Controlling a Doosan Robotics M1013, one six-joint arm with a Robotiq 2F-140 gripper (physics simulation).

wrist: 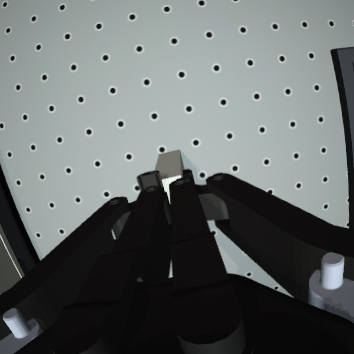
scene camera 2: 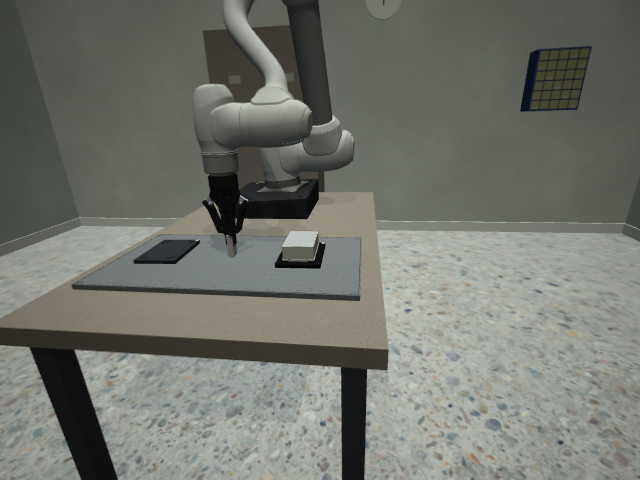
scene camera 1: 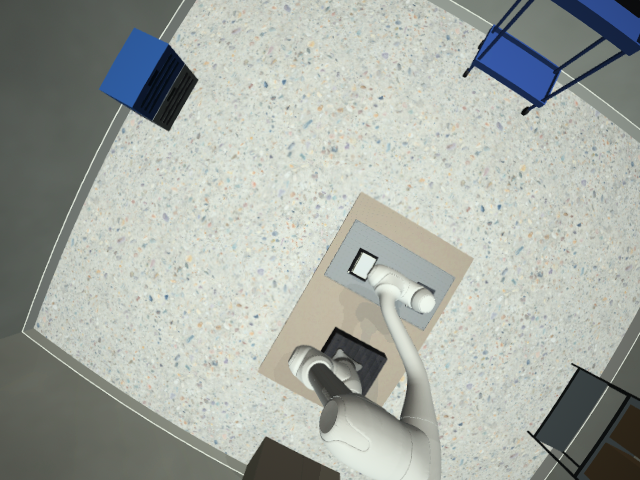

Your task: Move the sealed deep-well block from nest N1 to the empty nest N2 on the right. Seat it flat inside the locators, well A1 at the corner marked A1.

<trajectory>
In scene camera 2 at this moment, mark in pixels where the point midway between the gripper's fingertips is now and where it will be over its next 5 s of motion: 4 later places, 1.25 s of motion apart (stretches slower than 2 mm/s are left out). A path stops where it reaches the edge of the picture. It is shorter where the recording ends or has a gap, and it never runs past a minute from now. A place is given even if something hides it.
The gripper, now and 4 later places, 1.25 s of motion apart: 233,255; 274,225; 300,236; 301,247; 282,233
</trajectory>
